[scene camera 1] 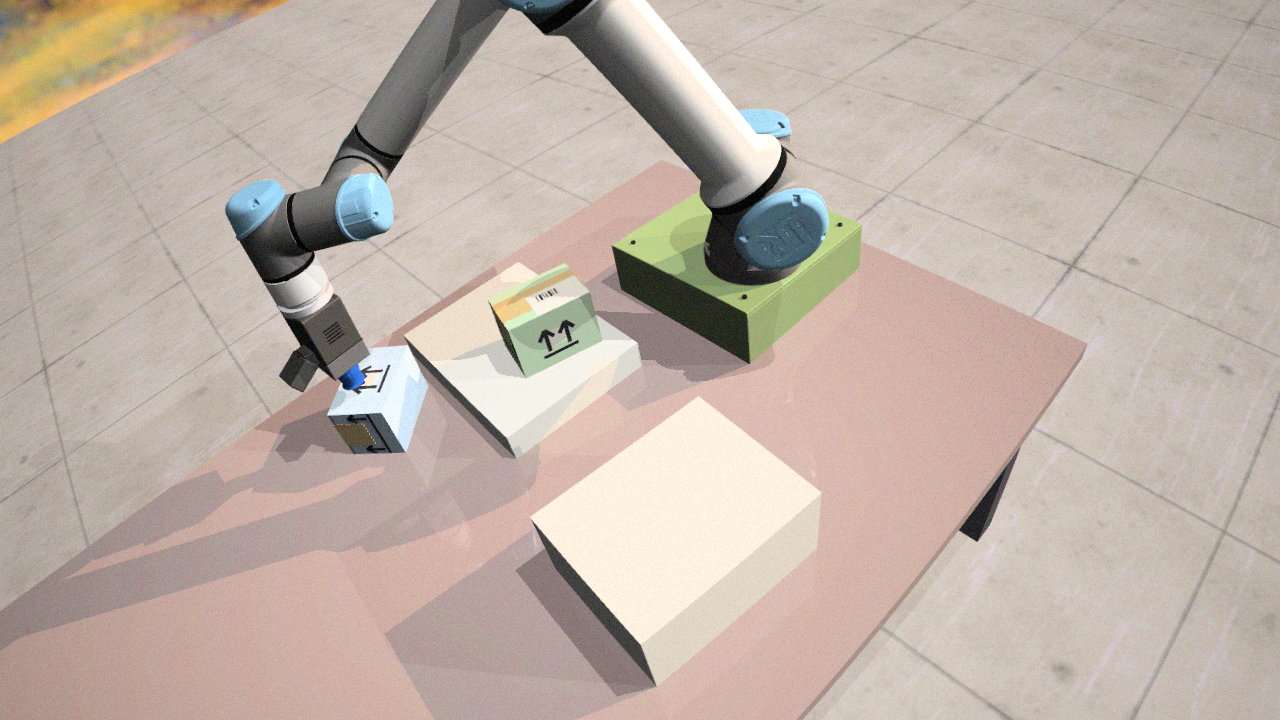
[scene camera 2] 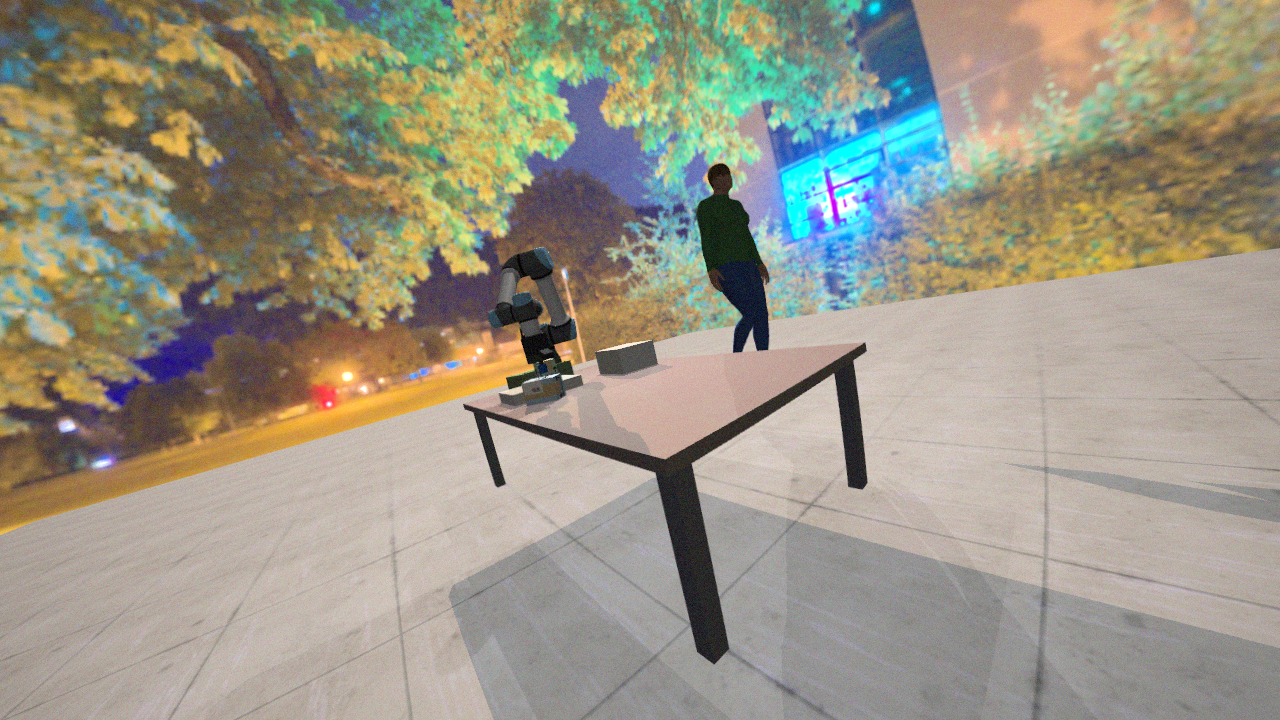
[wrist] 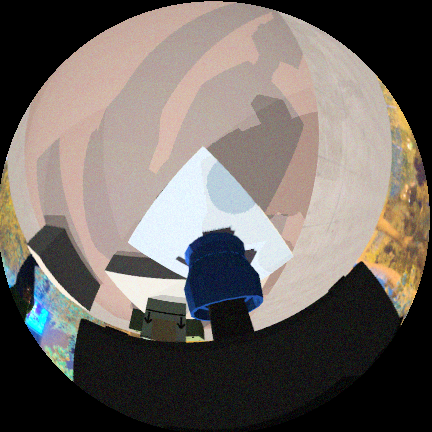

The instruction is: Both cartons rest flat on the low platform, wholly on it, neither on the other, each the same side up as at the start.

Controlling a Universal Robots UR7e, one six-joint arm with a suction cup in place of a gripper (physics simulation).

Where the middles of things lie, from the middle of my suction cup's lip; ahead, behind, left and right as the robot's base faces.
Scene:
I see the low platform (scene camera 1: pixel 461 346) 23 cm behind my suction cup, 10 cm below it and 8 cm to the left of it.

